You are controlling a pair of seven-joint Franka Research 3 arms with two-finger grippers.
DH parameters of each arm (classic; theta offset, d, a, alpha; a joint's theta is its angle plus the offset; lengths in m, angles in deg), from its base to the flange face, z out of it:
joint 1: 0 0.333 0 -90
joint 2: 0 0 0 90
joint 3: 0 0.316 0.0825 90
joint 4: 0 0 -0.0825 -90
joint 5: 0 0.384 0 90
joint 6: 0 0 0.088 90
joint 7: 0 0.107 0 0
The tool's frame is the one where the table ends.
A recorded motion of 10 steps. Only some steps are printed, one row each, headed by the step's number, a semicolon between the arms.
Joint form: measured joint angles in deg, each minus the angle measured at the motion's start. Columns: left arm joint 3, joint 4, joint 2, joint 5, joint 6, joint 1, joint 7; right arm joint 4, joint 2, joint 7, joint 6, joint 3, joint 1, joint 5.
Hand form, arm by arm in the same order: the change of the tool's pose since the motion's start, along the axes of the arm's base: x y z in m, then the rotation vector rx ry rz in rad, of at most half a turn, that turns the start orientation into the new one. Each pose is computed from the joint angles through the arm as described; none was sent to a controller.
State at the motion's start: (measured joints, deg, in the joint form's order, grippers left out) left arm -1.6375 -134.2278 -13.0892 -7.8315 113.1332 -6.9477 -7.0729; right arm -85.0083 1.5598 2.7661 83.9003 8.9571 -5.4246 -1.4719
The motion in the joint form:
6: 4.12 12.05 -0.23 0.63 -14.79 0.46 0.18; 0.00 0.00 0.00 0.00 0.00 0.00 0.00
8: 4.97 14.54 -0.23 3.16 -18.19 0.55 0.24; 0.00 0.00 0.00 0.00 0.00 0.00 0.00
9: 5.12 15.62 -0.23 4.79 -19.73 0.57 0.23; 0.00 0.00 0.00 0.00 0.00 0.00 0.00
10: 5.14 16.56 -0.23 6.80 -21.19 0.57 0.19; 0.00 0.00 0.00 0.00 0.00 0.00 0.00
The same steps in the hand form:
6: 0.0166 0.0333 0.0792 -0.0166 0.0434 0.0397; 0.0000 0.0000 0.0000 0.0000 0.0000 0.0000
8: 0.0171 0.0451 0.0947 0.0212 0.0557 0.0362; 0.0000 0.0000 0.0000 0.0000 0.0000 0.0000
9: 0.0168 0.0493 0.1013 0.0482 0.0616 0.0304; 0.0000 0.0000 0.0000 0.0000 0.0000 0.0000
10: 0.0161 0.0531 0.1070 0.0827 0.0681 0.0223; 0.0000 0.0000 0.0000 0.0000 0.0000 0.0000

